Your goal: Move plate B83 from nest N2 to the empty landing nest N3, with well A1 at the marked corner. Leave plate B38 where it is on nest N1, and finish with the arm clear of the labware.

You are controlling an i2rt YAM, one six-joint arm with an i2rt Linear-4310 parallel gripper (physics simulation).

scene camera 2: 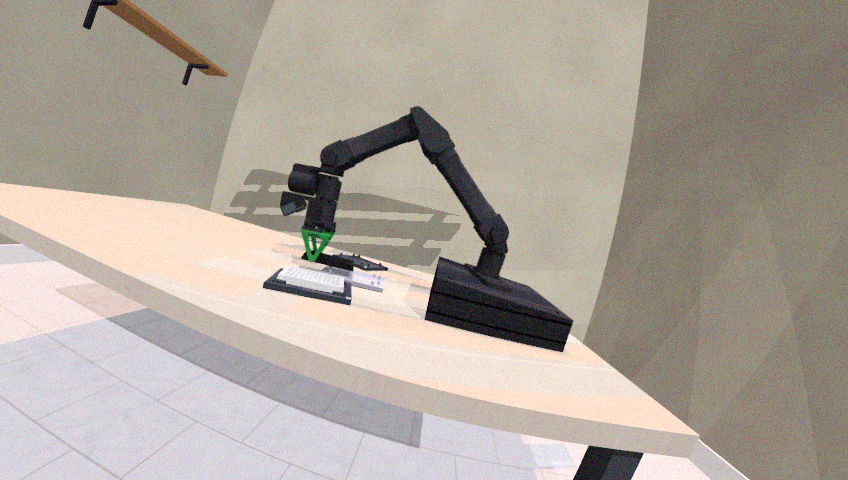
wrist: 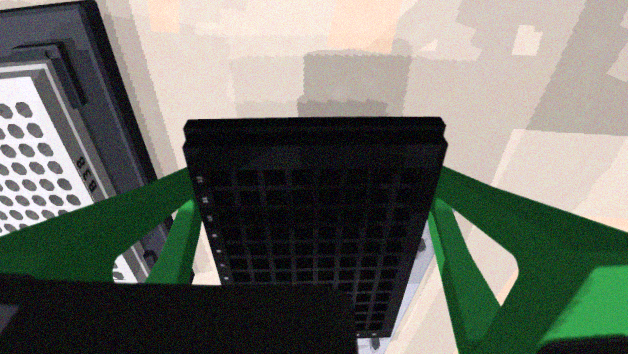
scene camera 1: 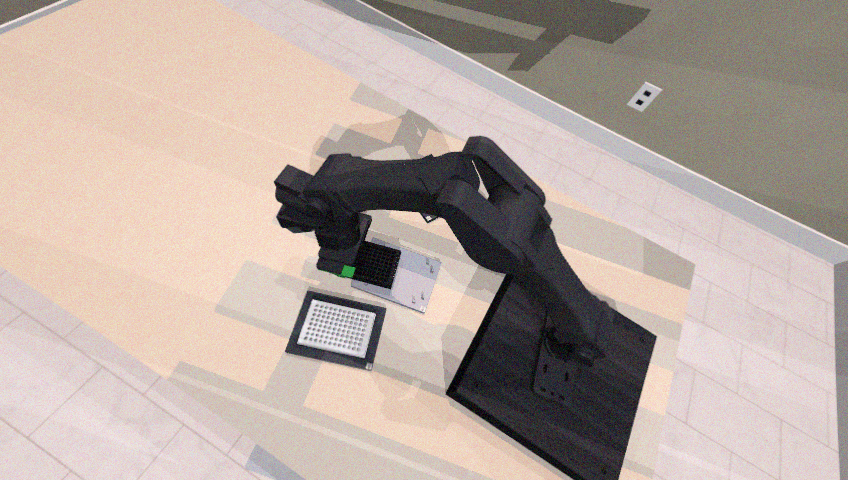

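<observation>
My gripper has green fingers, pointing down. It is shut on the long sides of black plate B83. The plate looks about level, low and partly over the light grey nest, covering its left part in scene camera 1. Pins and a small corner mark show on the nest's uncovered part. I cannot read the nest's number, nor tell whether plate and nest touch. White plate B38 sits on dark nest N1.
Another dark nest with pins stands behind the light one; the arm mostly hides it in scene camera 1. The black base block is at the right. N1 with B38 lies close beside the light nest, near my left finger in the wrist view.
</observation>
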